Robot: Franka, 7 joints.
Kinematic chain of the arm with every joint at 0, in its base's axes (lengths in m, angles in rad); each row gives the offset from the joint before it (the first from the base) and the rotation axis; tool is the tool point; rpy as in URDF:
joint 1: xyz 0 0 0.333 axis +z
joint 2: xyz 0 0 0 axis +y
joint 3: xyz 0 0 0.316 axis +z
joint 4: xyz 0.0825 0 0 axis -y
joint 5: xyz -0.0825 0 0.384 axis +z
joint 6: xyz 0 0 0 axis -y
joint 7: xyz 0.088 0 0 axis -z
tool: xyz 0 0 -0.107 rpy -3.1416 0 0
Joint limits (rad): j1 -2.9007..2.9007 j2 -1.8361..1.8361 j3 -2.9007..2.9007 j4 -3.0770..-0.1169 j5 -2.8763..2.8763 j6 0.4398..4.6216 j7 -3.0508..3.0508
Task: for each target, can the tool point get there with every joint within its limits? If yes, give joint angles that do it. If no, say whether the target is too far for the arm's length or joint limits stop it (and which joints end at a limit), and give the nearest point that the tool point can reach.
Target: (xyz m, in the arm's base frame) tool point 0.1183 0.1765 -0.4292
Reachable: no: joint limits stop it (at a limit: joint 2) | nearest point 0.1230 0.1836 -0.3571 | short by 0.073 m
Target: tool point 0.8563 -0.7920 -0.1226
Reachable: no: too far | nearest point 0.5866 -0.5426 0.0209 | short by 0.394 m
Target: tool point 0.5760 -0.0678 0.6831
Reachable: yes | joints -0.9913 1.2042 2.2581 -1.3125 1.7852 3.8253 -0.7323
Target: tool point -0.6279 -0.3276 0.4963
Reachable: yes | joints -2.3213 0.5056 -0.2585 -1.4670 -1.7578 1.6411 -1.5470
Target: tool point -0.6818 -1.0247 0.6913
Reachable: no: too far | nearest point -0.4563 -0.6858 0.5728 | short by 0.424 m
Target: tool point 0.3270 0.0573 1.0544
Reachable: yes | joints 1.1666 0.2492 -1.7763 -0.8697 -0.4215 3.7512 -0.5480
